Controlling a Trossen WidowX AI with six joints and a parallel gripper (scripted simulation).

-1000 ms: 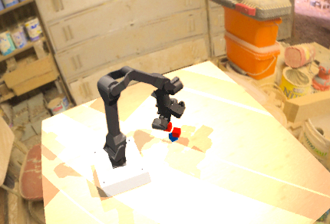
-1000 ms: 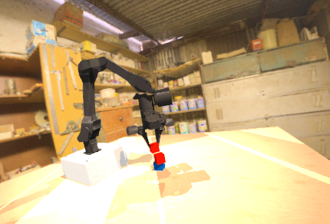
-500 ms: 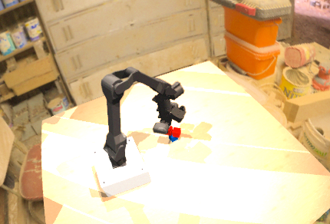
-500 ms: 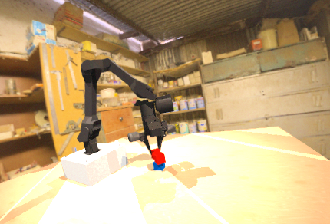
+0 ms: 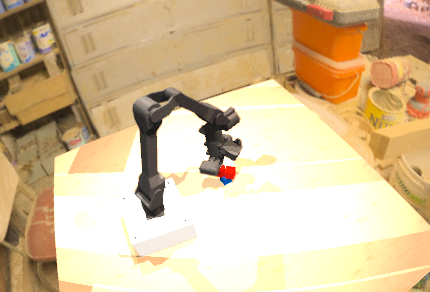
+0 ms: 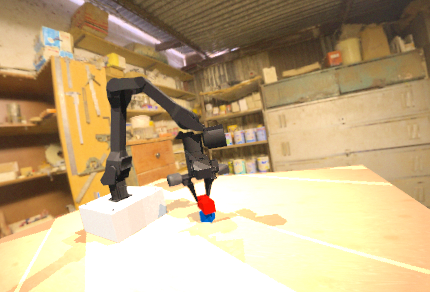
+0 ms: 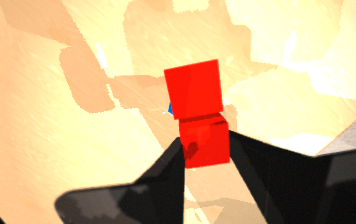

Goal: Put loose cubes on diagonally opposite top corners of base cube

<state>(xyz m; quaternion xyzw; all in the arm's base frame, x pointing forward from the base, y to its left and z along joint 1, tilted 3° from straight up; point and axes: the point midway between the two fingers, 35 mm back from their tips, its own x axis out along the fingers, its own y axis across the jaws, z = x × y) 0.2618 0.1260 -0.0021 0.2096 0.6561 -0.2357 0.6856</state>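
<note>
Now: gripper tip 30 mm short of the red cube, 20 mm to the left of it and 10 mm above it. Also, from my gripper tip: blue cube 20 mm ahead, 10 mm to the right, 40 mm below.
</note>
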